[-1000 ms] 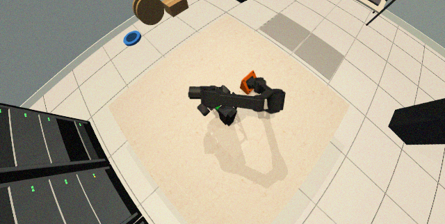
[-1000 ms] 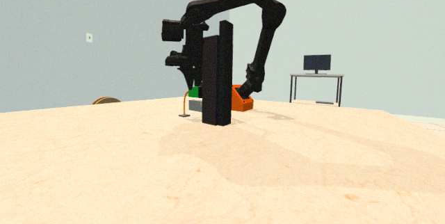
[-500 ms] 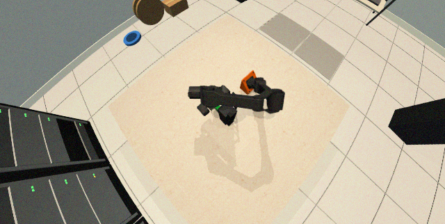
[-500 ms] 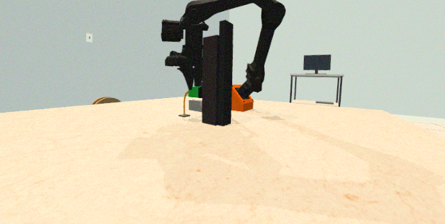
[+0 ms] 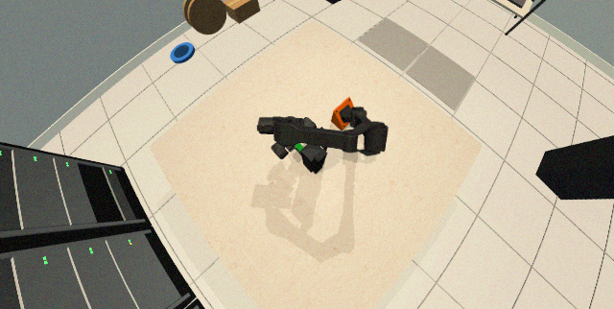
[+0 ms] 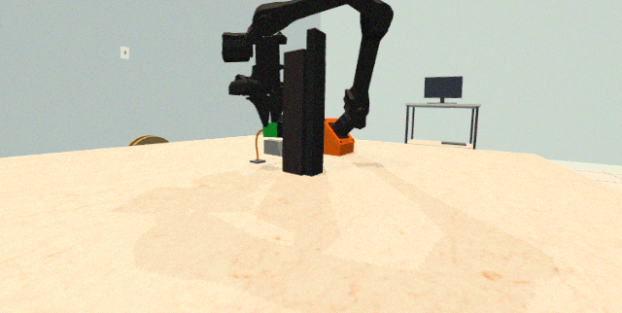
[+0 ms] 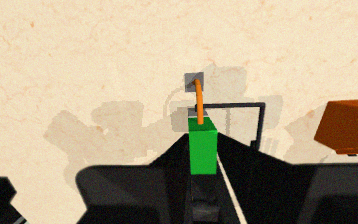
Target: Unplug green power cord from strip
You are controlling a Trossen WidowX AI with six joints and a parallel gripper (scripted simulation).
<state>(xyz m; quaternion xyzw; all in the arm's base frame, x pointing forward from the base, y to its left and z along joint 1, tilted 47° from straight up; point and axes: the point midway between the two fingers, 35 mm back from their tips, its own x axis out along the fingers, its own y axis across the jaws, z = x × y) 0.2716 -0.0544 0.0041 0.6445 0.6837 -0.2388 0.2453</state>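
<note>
My gripper tip is 30 mm to the right of the green plug.
</note>
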